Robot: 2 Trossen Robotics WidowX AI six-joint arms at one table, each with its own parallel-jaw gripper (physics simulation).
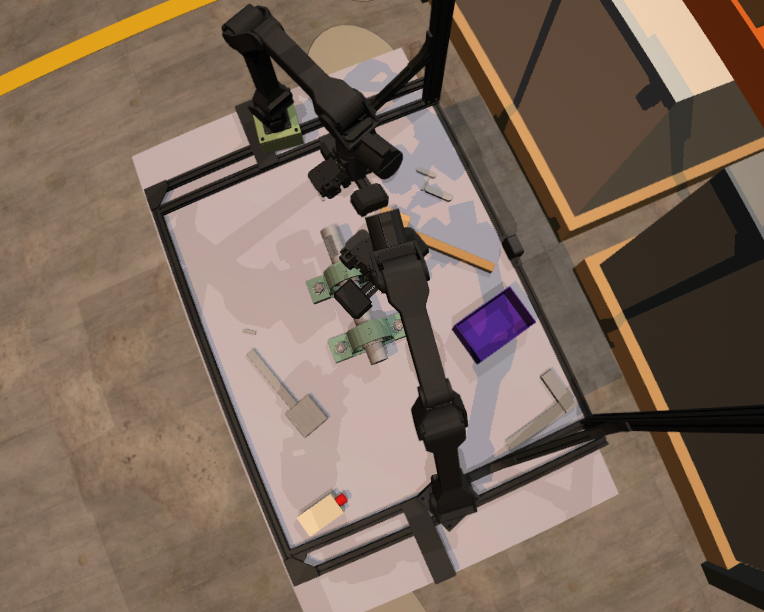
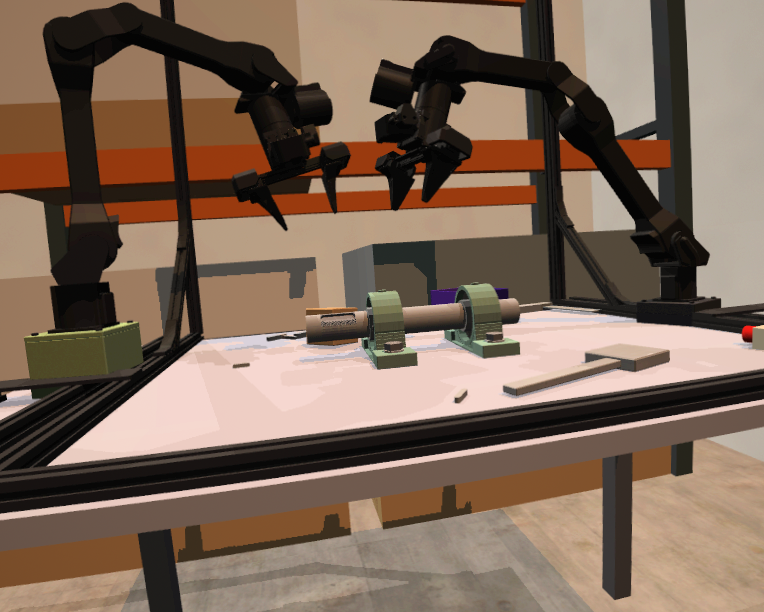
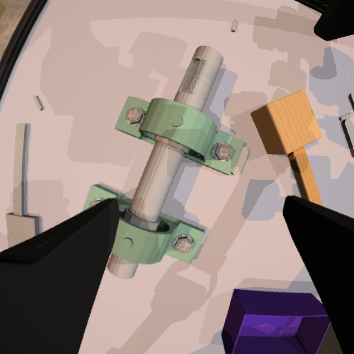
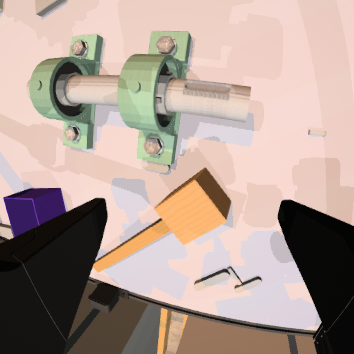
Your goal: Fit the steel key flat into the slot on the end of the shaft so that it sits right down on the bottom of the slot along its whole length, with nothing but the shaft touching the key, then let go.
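Frame: origin at the left arm's base, x left, y ahead, z down, level; metres.
Where they show: left gripper, fingertip midpoint: (image 2: 408, 206) (image 3: 203, 206); right gripper, fingertip midpoint: (image 2: 311, 221) (image 3: 313, 0) (image 4: 195, 208); left arm's base, link origin: (image 1: 449, 499) (image 2: 678, 300); right arm's base, link origin: (image 1: 275, 119) (image 2: 85, 328).
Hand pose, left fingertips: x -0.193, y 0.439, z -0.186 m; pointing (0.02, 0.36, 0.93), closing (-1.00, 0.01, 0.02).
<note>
Things, the pixels of their top centre, and the offset from my left fingertips. "pt": a spot on its surface instead.
- steel shaft, top centre: (image 3: 161, 161) (image 4: 107, 87) (image 2: 413, 302) (image 1: 352, 291) dx +0.035, dy +0.027, dz +0.149 m
- slot, surface spot: (image 4: 207, 89) (image 3: 191, 75) (image 2: 337, 318) pt dx -0.002, dy +0.137, dz +0.163 m
- purple box, top centre: (image 3: 282, 341) (image 2: 467, 289) (image 4: 26, 235) (image 1: 496, 323) dx -0.141, dy -0.239, dz +0.154 m
- grey mallet, top centre: (image 2: 582, 361) (image 3: 18, 189) (image 1: 283, 388) dx +0.292, dy -0.014, dz +0.209 m
- cream block with a red button, top centre: (image 1: 323, 512) dx +0.410, dy -0.275, dz +0.197 m
The steel shaft (image 1: 330, 240) (image 2: 433, 318) (image 3: 157, 180) (image 4: 97, 90) lies through two green bearing blocks. The slot (image 2: 337, 317) (image 3: 193, 76) (image 4: 207, 89) near its end faces up and looks empty. Two flat round-ended grey pieces lie beyond the wooden mallet, a longer one (image 1: 438, 192) (image 4: 212, 279) and a shorter one (image 1: 426, 172) (image 4: 248, 283); I cannot tell which is the key. My left gripper (image 2: 410, 204) (image 3: 203, 206) is open, high above the shaft. My right gripper (image 2: 310, 220) (image 4: 195, 208) is open, high above the slotted end's side.
The wooden mallet (image 1: 459, 251) (image 3: 287, 122) (image 4: 192, 212) and purple box (image 1: 494, 325) (image 3: 275, 305) lie beside the shaft. Small grey bars (image 1: 249, 331) (image 2: 241, 365) lie apart. A grey mallet (image 1: 306, 414) (image 2: 628, 357) and a cream block with a red button (image 1: 320, 515) stand farther off.
</note>
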